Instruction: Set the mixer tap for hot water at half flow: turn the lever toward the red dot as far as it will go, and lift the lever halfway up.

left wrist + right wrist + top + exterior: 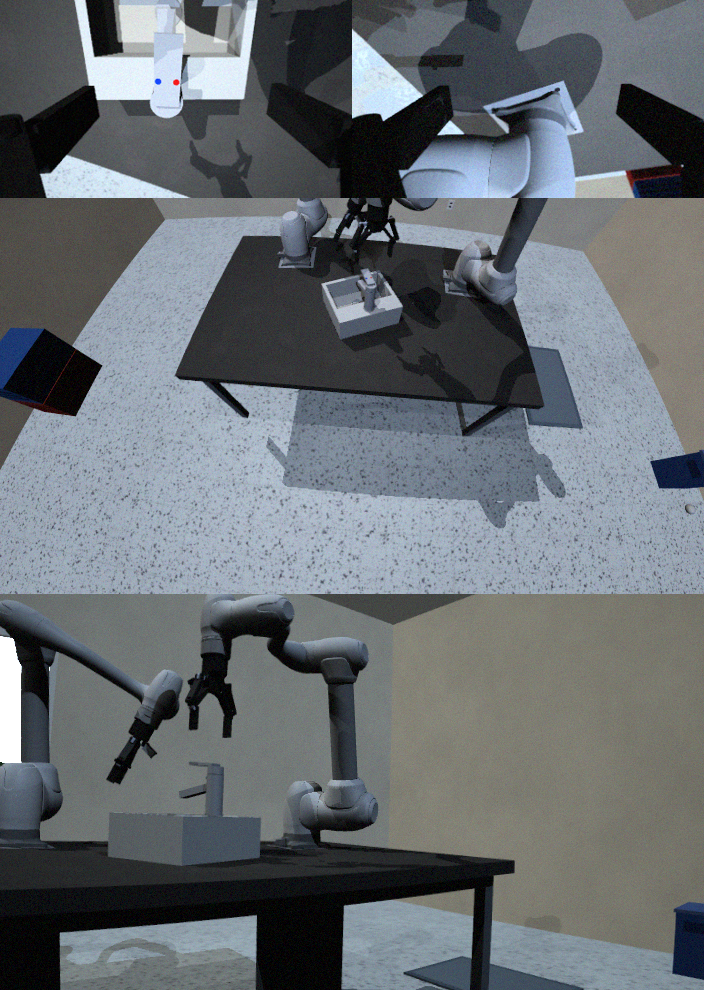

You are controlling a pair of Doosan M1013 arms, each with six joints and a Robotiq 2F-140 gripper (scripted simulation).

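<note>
My left gripper is now 1 cm short of the flat lever, 1 cm to the left of it and 10 cm above it. The rest, counted from my left hand: white basin (6 cm behind, 6 cm to the right, 33 cm below).
</note>
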